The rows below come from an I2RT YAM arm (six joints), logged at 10 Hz.
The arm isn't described. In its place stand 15 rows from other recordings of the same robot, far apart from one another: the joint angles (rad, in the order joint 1, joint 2, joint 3, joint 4, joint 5, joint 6), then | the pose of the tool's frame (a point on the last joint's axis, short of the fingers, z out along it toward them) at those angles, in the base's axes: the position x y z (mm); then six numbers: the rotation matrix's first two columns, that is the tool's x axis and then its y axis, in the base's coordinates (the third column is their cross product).
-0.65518, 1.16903, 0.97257, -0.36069, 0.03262, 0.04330 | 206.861 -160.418 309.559 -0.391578 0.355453 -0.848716 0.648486 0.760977 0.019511
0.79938, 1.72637, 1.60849, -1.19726, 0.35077, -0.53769 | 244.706 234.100 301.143 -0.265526 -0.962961 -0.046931 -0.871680 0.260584 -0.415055
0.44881, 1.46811, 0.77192, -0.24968, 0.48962, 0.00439 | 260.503 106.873 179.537 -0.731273 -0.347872 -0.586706 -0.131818 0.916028 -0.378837
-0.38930, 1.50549, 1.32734, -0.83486, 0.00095, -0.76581 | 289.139 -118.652 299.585 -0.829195 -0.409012 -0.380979 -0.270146 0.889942 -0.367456
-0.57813, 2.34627, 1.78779, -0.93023, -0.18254, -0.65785 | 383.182 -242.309 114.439 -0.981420 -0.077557 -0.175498 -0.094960 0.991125 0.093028
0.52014, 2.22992, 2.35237, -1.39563, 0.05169, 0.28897 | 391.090 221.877 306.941 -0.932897 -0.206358 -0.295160 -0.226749 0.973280 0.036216
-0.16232, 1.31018, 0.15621, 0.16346, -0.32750, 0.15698 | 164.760 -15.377 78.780 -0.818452 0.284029 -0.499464 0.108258 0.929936 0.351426
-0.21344, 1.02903, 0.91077, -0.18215, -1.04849, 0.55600 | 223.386 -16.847 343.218 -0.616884 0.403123 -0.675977 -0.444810 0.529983 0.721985
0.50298, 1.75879, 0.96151, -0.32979, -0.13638, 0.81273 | 287.100 163.481 140.795 -0.927960 0.310576 -0.205990 0.211125 0.893574 0.396170
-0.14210, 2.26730, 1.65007, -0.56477, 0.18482, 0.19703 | 459.588 -72.359 122.283 -0.857565 0.317070 -0.405030 0.383465 0.918906 -0.092557
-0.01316, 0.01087, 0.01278, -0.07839, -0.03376, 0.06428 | 110.164 -0.248 168.466 -0.077558 0.065225 -0.994852 -0.015550 0.997657 0.066622
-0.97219, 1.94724, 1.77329, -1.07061, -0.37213, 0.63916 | 237.826 -325.700 274.196 -0.008502 0.998623 -0.051761 0.883366 0.031758 0.467606
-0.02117, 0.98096, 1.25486, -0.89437, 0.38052, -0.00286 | 179.572 -17.027 394.684 -0.582205 0.009671 -0.812984 0.320098 0.921898 -0.218266
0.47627, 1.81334, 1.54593, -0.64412, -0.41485, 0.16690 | 349.648 196.522 278.659 -0.798866 -0.241045 -0.551099 -0.513409 0.750613 0.415921
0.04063, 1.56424, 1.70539, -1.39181, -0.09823, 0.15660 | 286.449 15.139 367.497 -0.947918 0.116802 -0.296327 0.077526 0.986965 0.141030
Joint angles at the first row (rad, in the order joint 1, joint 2, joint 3, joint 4, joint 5, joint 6):
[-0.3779, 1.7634, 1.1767, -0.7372, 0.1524, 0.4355]
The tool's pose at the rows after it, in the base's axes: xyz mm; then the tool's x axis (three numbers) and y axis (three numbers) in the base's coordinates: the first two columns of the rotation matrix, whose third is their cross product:
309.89 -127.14 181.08 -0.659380 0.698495 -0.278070 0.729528 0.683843 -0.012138
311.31 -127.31 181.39 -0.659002 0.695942 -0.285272 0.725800 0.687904 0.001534
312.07 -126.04 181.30 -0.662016 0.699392 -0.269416 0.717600 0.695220 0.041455
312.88 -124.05 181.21 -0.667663 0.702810 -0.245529 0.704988 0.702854 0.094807
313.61 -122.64 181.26 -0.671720 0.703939 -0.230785 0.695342 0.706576 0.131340
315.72 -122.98 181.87 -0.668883 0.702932 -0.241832 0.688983 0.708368 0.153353
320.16 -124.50 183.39 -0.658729 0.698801 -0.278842 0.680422 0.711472 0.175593
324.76 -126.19 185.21 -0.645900 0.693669 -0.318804 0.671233 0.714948 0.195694
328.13 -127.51 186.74 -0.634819 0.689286 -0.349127 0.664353 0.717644 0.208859
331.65 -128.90 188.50 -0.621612 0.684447 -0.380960 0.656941 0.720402 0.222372
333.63 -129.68 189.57 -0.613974 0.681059 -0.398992 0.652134 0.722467 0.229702
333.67 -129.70 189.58 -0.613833 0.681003 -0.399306 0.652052 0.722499 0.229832
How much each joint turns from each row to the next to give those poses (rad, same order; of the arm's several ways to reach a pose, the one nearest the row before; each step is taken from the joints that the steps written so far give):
[0.0023, 0.0000, 0.0000, 0.0042, -0.0225, -0.0115]
[0.0000, 0.0000, -0.0001, 0.0130, -0.0103, -0.0030]
[-0.0003, 0.0000, 0.0001, 0.0019, -0.0446, 0.0000]
[-0.0001, 0.0000, 0.0000, 0.0000, -0.0607, -0.0001]
[0.0004, 0.0000, 0.0000, 0.0015, -0.0408, 0.0000]
[-0.0003, 0.0000, 0.0000, 0.0199, -0.0164, 0.0001]
[-0.0001, 0.0000, 0.0000, 0.0449, -0.0061, 0.0000]
[0.0001, 0.0000, 0.0000, 0.0477, -0.0031, 0.0000]
[0.0000, 0.0000, 0.0000, 0.0359, -0.0004, 0.0000]
[0.0000, -0.0001, -0.0001, 0.0381, 0.0000, 0.0003]
[0.0000, 0.0000, 0.0000, 0.0218, 0.0001, -0.0003]
[0.0000, 0.0001, 0.0001, 0.0004, -0.0001, 0.0000]

